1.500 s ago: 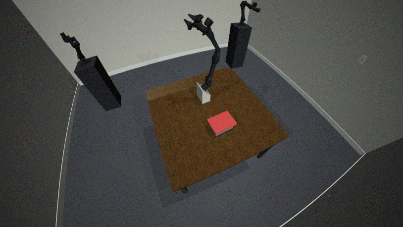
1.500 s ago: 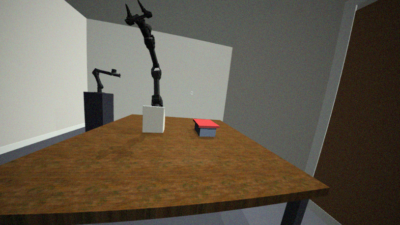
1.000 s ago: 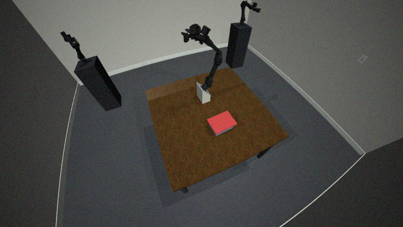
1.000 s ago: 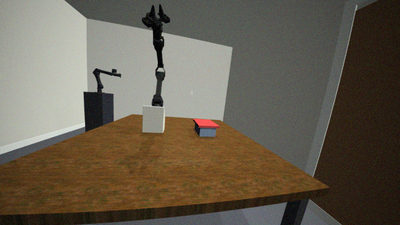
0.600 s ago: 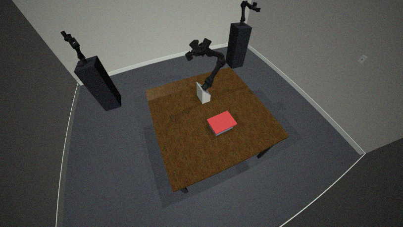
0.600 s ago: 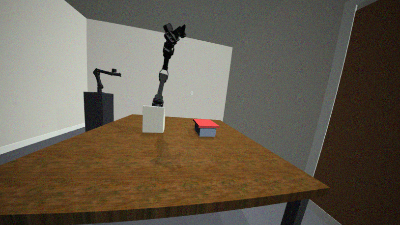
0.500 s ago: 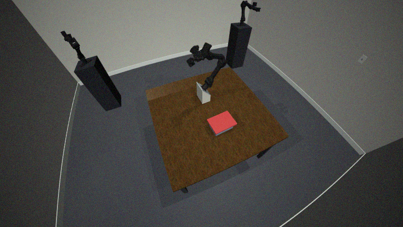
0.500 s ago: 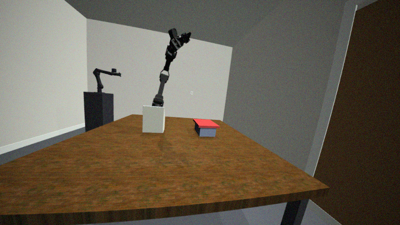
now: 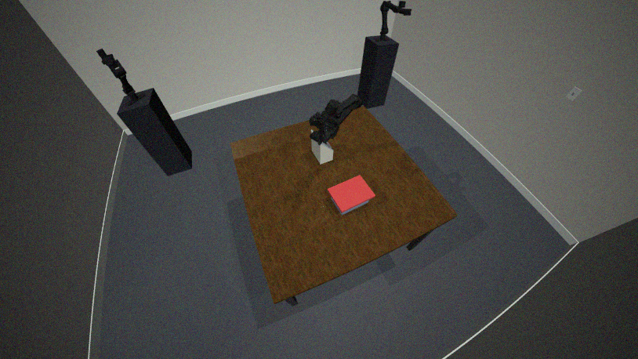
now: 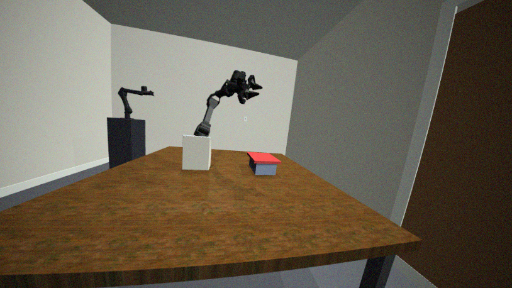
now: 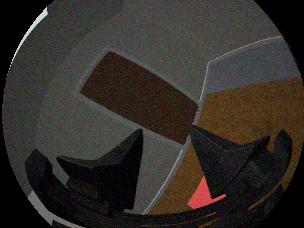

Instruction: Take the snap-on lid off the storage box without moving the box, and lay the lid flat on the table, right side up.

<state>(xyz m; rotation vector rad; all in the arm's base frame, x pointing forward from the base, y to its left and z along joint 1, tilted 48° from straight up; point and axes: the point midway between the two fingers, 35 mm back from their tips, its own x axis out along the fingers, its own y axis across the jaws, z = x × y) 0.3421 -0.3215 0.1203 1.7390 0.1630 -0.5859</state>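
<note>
My gripper tip is now 9 cm short of the lid, 17 cm to the right of it and 42 cm above it. Round my gripper tip: storage box: 9 cm ahead, 17 cm to the left, 46 cm below.
</note>
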